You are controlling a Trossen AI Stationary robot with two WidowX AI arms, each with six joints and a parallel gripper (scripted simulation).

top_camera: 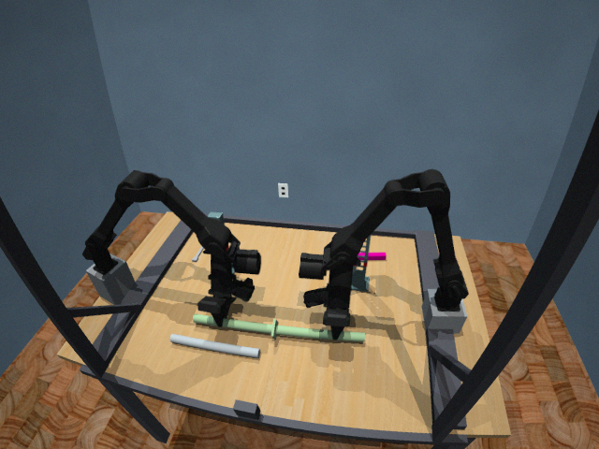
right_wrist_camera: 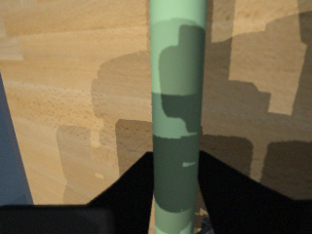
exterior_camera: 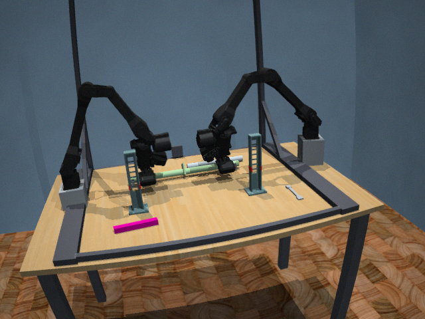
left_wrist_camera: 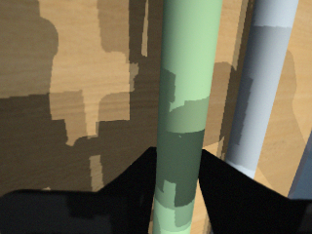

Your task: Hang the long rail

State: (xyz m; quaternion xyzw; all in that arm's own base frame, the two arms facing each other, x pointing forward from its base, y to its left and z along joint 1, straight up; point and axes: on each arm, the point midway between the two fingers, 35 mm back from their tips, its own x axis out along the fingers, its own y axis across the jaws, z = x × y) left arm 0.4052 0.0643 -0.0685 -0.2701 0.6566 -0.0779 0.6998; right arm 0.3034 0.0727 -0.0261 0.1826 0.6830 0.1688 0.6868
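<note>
Now: left hand 9 cm past the grey rod and 3 cm above it. Also, from my left hand: long green rail 1 cm behind, 15 cm to the right, 3 cm below; small grey wrench 30 cm ahead, 18 cm to the left, 4 cm below; magenta bar 32 cm ahead, 39 cm to the right, 4 cm below.
</note>
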